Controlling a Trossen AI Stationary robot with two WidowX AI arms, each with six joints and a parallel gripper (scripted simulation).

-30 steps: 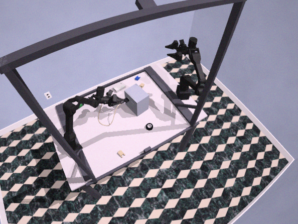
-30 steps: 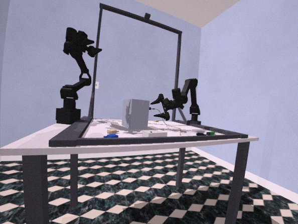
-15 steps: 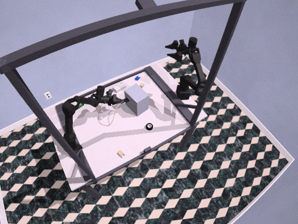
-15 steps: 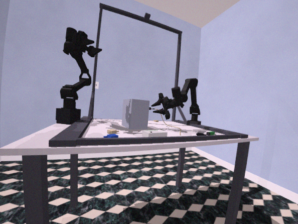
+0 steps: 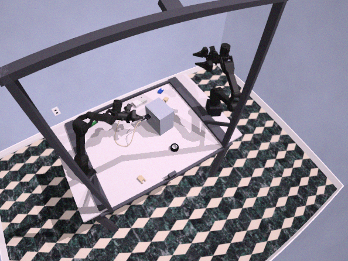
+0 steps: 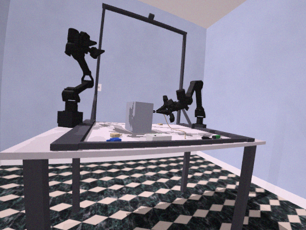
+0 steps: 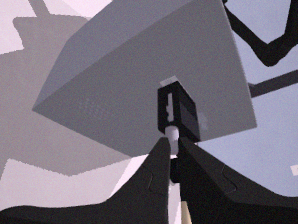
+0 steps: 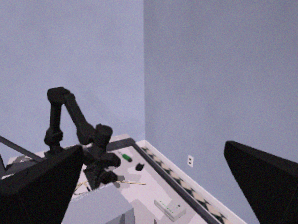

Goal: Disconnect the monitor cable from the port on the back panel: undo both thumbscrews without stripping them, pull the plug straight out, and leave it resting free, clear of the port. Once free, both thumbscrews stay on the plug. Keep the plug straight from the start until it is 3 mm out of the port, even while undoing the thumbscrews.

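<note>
My left hand is 3 cm past the grey box, 14 cm to the left of it and 5 cm above it.
</note>
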